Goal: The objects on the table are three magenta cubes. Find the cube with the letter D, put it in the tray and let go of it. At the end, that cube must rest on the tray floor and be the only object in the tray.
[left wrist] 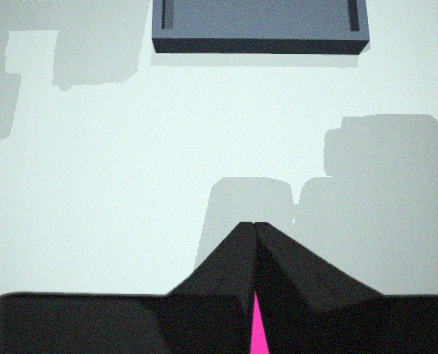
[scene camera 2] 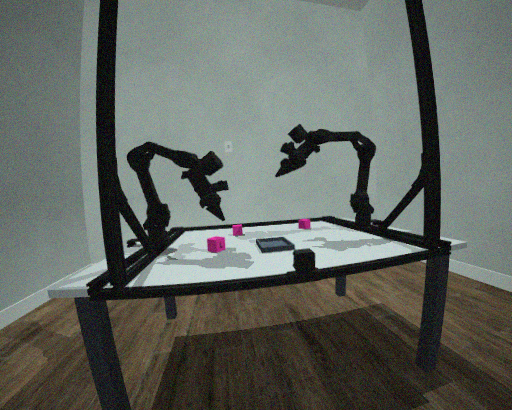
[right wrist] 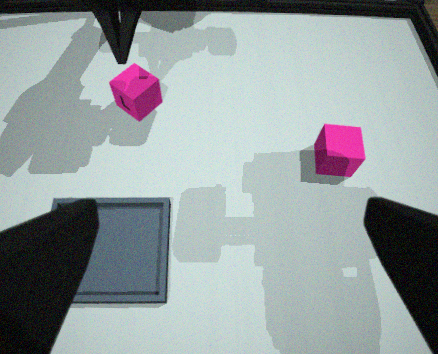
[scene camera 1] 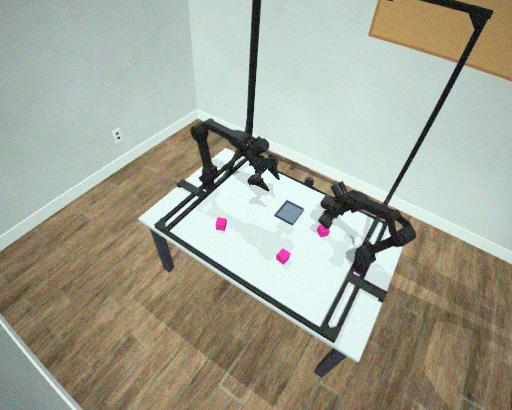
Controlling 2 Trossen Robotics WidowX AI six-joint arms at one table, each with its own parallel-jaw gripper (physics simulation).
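A magenta cube stands near the left arm, with dark marks on two faces in the right wrist view; I cannot read the letters. A magenta sliver shows through the finger gap in the left wrist view. My left gripper is shut and empty above the table close to this cube. A second cube and a third cube show no readable letter. My right gripper is open and empty, high up. The tray is empty.
Black rails frame the white table top. A small black box sits at the rail on the tray's side. Tall black posts rise from the frame. Arm shadows lie around the tray and cubes.
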